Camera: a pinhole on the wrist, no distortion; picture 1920 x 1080 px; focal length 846.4 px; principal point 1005.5 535.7 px. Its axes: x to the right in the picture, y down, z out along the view. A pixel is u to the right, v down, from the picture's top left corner.
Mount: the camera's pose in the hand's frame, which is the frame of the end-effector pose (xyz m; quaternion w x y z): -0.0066 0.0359 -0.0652 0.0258 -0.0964 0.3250 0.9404
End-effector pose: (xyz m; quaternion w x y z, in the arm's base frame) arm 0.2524 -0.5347 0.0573 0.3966 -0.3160 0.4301 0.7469
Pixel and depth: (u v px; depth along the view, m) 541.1 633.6 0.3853
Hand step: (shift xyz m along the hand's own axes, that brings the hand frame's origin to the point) 0.1322 0.2412 0.3004
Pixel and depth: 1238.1 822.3 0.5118
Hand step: -0.2479 0.2129 0.4062
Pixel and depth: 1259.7 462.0 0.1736
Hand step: -0.0846 0.1541 0.0490
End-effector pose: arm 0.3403 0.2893 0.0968 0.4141 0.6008 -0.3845 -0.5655
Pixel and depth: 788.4 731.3 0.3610
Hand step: 0.0155 0.1940 0.2817
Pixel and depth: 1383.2 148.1 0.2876
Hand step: -0.1651 0.3150 0.0510
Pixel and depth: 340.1 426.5 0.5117
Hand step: 0.3108 0.4089 0.3685
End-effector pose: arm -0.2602 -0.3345 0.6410 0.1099 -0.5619 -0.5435 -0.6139
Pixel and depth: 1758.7 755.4 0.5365
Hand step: -0.5783 0.2501 0.3378
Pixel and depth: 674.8 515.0 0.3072
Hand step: 0.0613 0.2328 0.1906
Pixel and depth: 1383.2 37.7 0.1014
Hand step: -0.0610 0.1447 -0.0322
